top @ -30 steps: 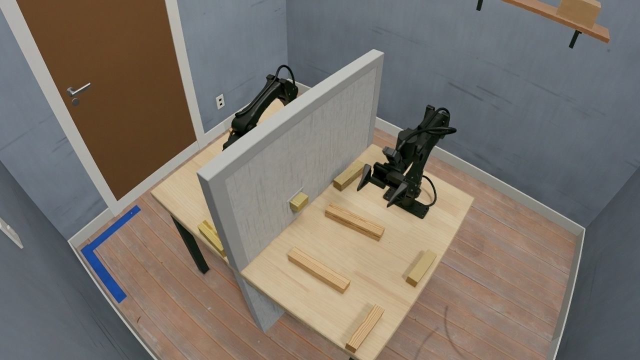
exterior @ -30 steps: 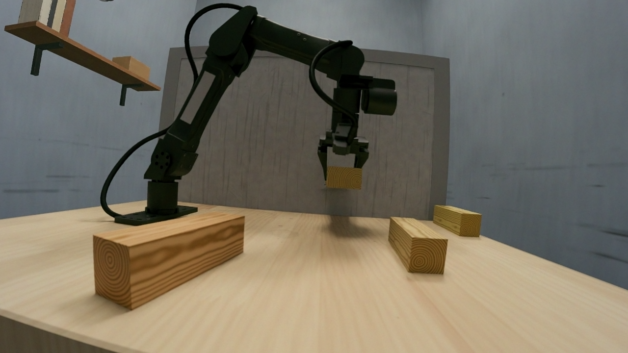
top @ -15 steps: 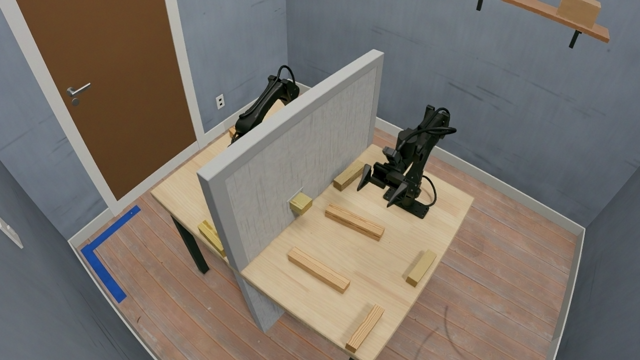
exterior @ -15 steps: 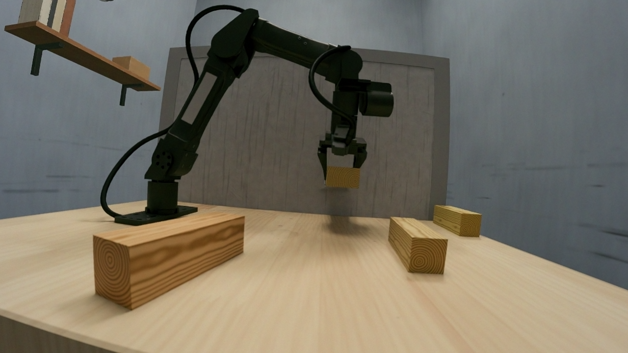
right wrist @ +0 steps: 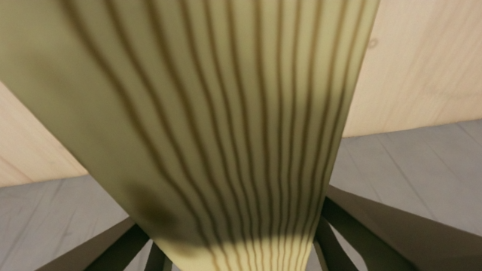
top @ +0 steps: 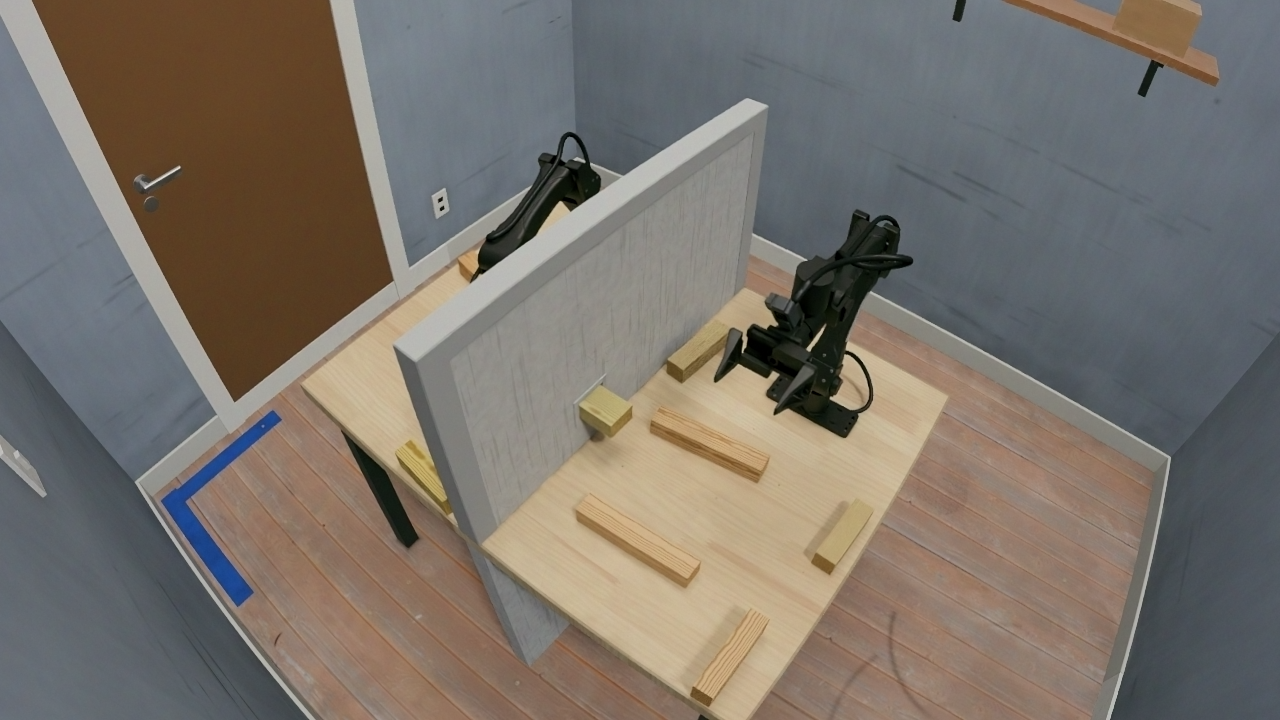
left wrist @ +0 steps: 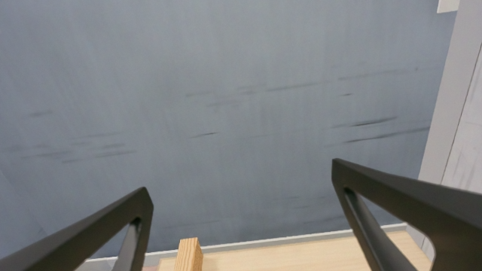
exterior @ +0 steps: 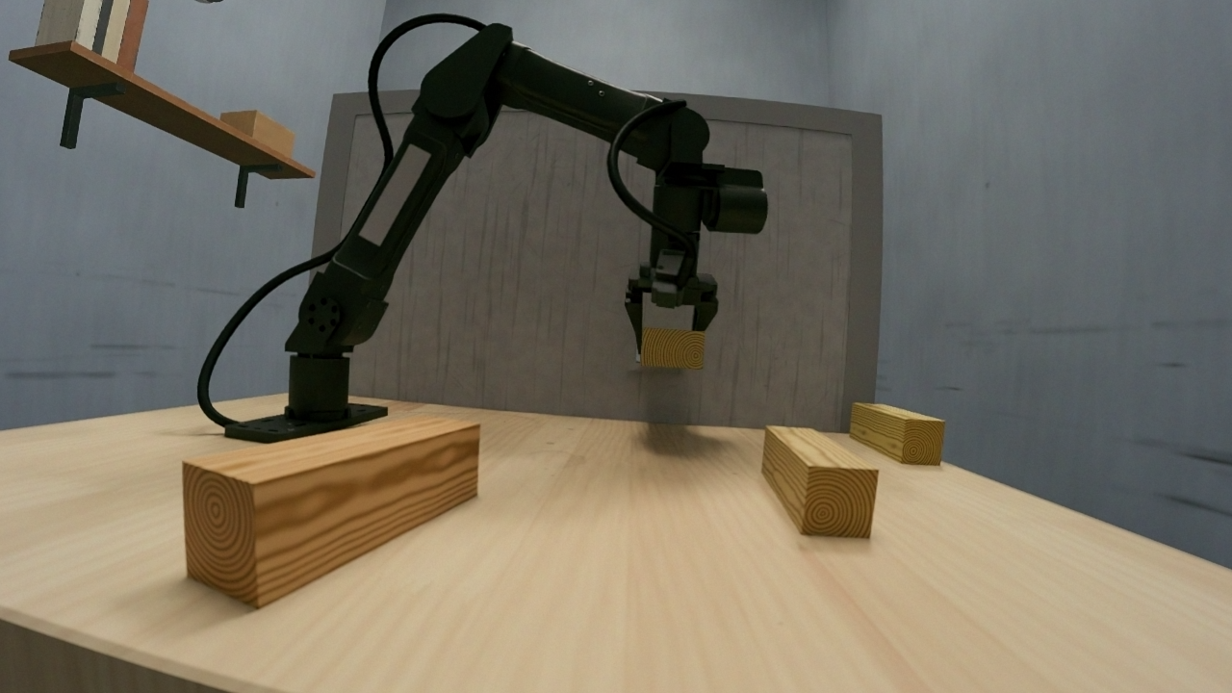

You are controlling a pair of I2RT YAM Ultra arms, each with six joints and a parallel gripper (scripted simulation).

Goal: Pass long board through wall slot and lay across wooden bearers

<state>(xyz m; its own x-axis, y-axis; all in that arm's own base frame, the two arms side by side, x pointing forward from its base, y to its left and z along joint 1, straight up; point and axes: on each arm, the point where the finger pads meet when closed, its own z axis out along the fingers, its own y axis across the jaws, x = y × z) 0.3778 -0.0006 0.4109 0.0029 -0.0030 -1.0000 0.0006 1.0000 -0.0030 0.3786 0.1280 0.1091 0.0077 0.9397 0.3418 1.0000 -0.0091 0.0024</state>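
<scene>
The long pale board lies 5 cm to the left of my right hand. Also, from my right hand: wooden bearer: 12 cm ahead, 37 cm to the left, 9 cm below; then thick block: 15 cm behind, 37 cm to the right, 8 cm below.
</scene>
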